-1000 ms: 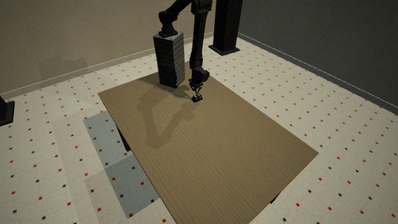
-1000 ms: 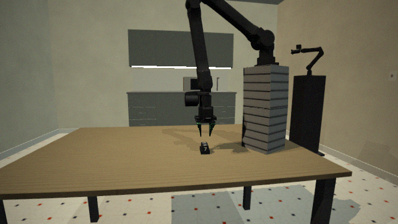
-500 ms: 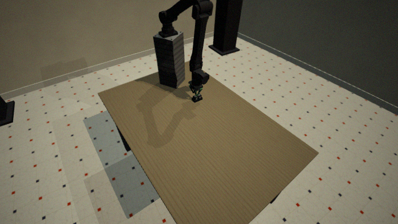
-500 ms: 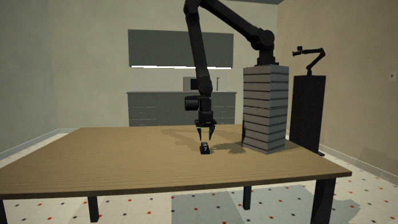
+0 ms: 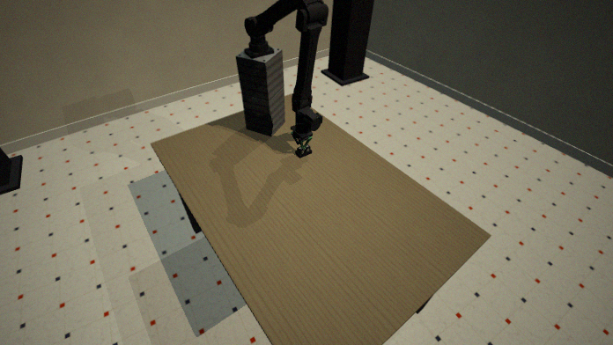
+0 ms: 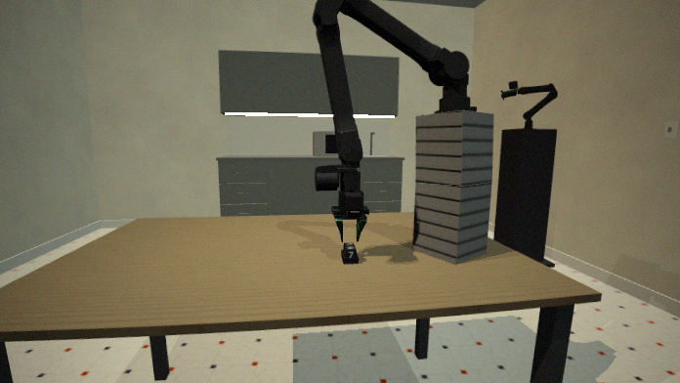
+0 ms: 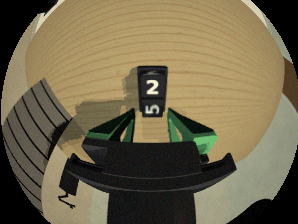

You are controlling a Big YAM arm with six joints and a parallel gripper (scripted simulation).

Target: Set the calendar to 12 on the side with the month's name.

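The black calendar tray lies 5 cm below my hand and 1 cm to the left of it.
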